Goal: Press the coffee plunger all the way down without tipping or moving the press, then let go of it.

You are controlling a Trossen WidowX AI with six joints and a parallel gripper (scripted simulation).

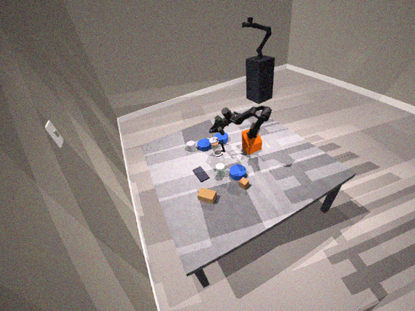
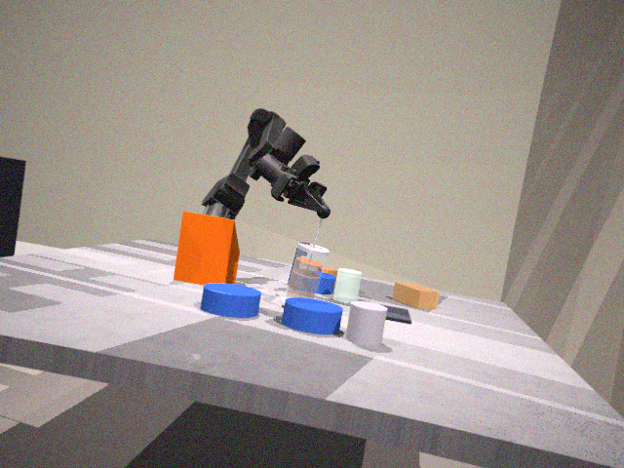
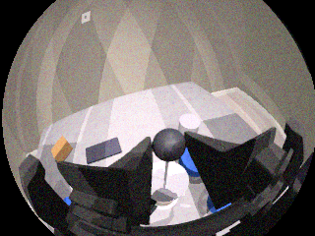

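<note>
My gripper tip is now 3 cm past the coffee press, 3 cm to the right of it and 11 cm above it. The rest, counted from my gripper tip: pale green cup (8 cm ahead, 23 cm to the left, 19 cm below); then tan block (28 cm ahead, 36 cm to the left, 21 cm below).
</note>
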